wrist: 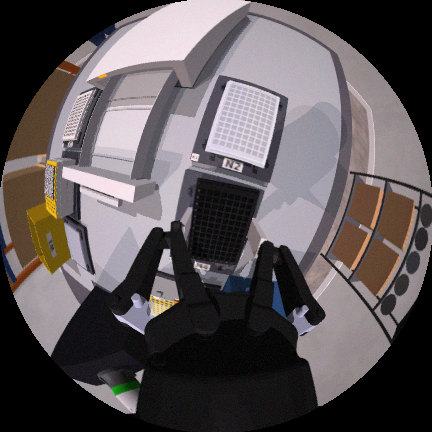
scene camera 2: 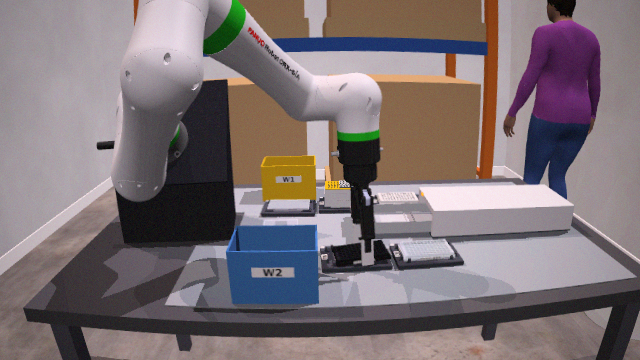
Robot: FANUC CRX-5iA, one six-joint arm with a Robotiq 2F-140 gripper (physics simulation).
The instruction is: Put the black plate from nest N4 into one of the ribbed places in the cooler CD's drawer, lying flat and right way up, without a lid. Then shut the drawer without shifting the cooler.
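Observation:
My gripper (scene camera 2: 363,255) is visible, as are a black plate (scene camera 2: 349,254) and a white cooler (scene camera 2: 463,211). The wrist view shows the plate (wrist: 221,214), the cooler (wrist: 186,43) and my gripper (wrist: 220,220) too.

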